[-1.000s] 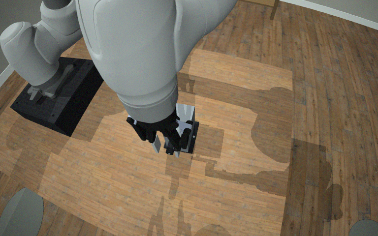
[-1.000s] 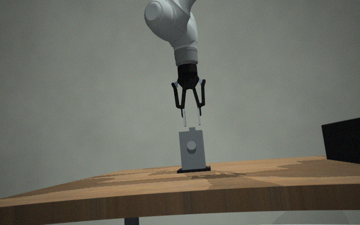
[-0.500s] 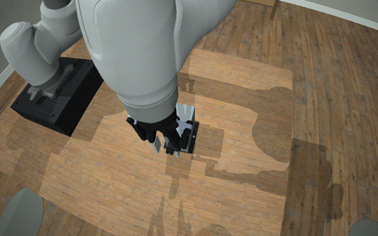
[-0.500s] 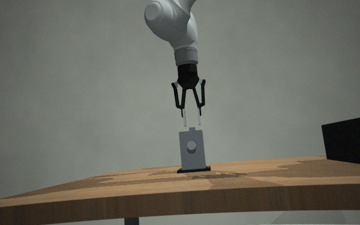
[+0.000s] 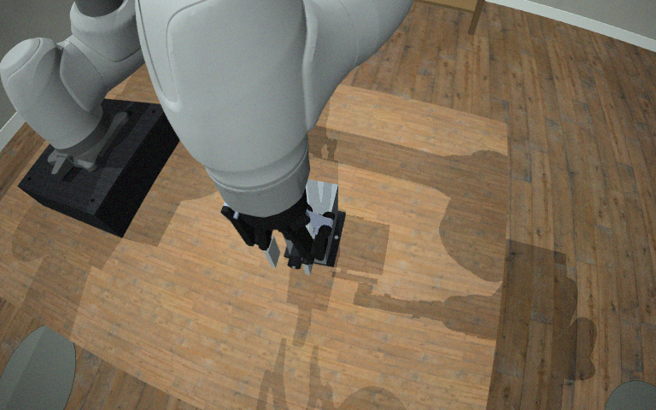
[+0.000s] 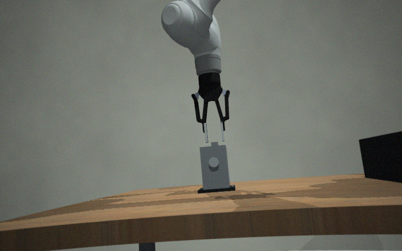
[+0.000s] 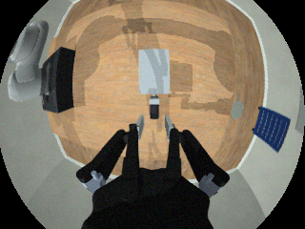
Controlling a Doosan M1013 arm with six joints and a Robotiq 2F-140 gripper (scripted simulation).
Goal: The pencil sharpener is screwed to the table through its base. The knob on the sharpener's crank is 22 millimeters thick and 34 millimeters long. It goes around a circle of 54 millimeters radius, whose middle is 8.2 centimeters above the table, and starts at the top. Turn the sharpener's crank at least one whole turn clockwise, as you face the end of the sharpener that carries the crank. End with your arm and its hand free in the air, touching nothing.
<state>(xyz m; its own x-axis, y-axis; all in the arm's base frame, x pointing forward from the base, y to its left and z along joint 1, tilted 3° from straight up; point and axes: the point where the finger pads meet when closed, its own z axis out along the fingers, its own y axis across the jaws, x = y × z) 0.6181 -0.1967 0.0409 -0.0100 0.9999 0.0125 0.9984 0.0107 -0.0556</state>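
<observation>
Now: the black crank knob 20 mm to the left of my hand and 50 mm below it. Also, from my hand: crank: 20 mm to the left, 50 mm below.
</observation>
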